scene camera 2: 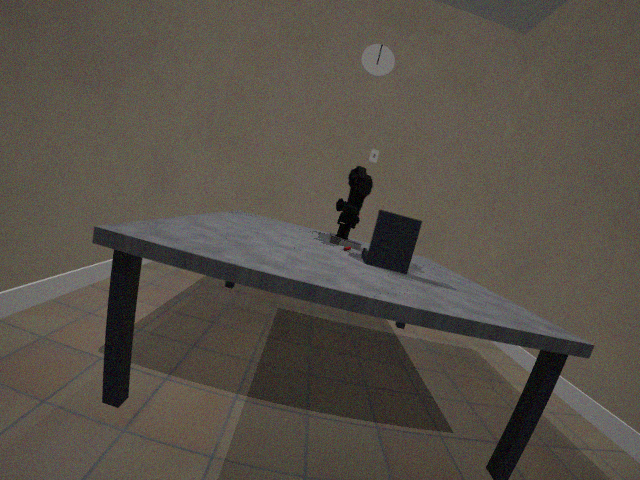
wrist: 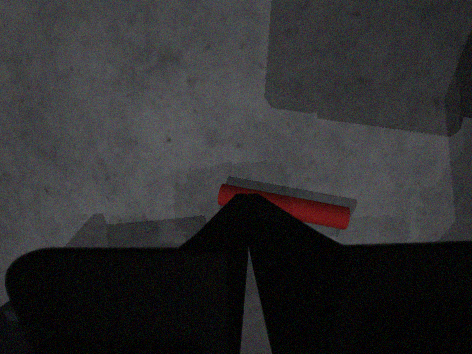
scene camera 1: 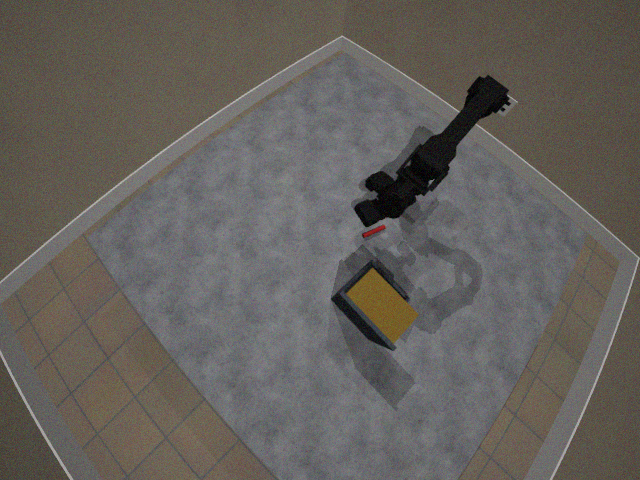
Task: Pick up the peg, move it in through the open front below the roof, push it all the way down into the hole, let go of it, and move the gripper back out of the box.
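Frame: origin at the arm's base, x left, y up, z ahead, level; millimetres.
Where they show: gripper, between the fingertips: (scene camera 2: 344, 232) (wrist: 246, 204); arm's base, origin of its link: (scene camera 2: 341, 237).
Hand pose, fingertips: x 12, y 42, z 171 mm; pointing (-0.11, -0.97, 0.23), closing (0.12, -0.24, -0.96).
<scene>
Things, the pixels of their top centre, and the offset from my fingertips. "*": a spot on its surface instead. Level surfaces: height alone.
- red peg, centre of its top: (wrist: 281, 210) (scene camera 1: 374, 230) (scene camera 2: 347, 246) dx +29, dy -61, dz -8 mm
- dark box, centre of its top: (scene camera 1: 393, 293) (scene camera 2: 396, 214) dx +180, dy +127, dz +144 mm
- yellow roof, a spot on its surface: (scene camera 1: 382, 304) * dx +182, dy +127, dz +178 mm
- grey mottled table, height of its surface: dy -75 mm
The red peg (scene camera 1: 374, 231) (scene camera 2: 346, 248) (wrist: 320, 211) lies flat on the table, apart from the box. My gripper (scene camera 2: 342, 235) (wrist: 246, 204) is shut with nothing between its fingers. In the wrist view, the closed fingertips cover part of the peg, and both peg ends show beyond them. In scene camera 1, the fingertips are hidden under the arm, close to the peg. The dark box (scene camera 1: 361, 322) (scene camera 2: 393, 241) stands on the table beyond the peg from the arm, with a yellow roof (scene camera 1: 382, 304). The hole is hidden in all views.
The grey mottled table (scene camera 1: 217, 217) (scene camera 2: 206, 242) carries the arm, the peg and the box. The arm (scene camera 1: 439, 147) (scene camera 2: 357, 193) reaches in from the upper right in scene camera 1. Shadows of the arm and box fall across the table.
</scene>
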